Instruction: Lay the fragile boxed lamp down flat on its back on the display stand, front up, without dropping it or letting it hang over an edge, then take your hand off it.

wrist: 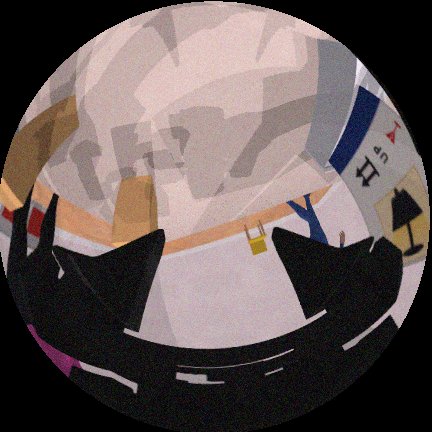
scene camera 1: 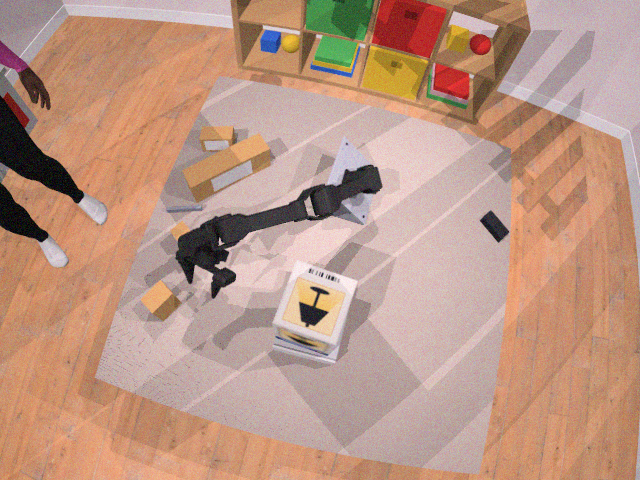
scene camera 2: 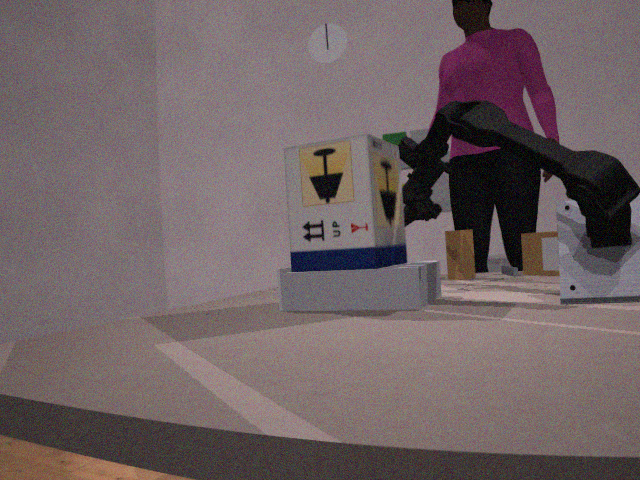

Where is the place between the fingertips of my gripper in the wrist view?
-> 219,233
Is my gripper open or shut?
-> Open.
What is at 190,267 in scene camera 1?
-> My gripper.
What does my gripper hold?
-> Nothing.
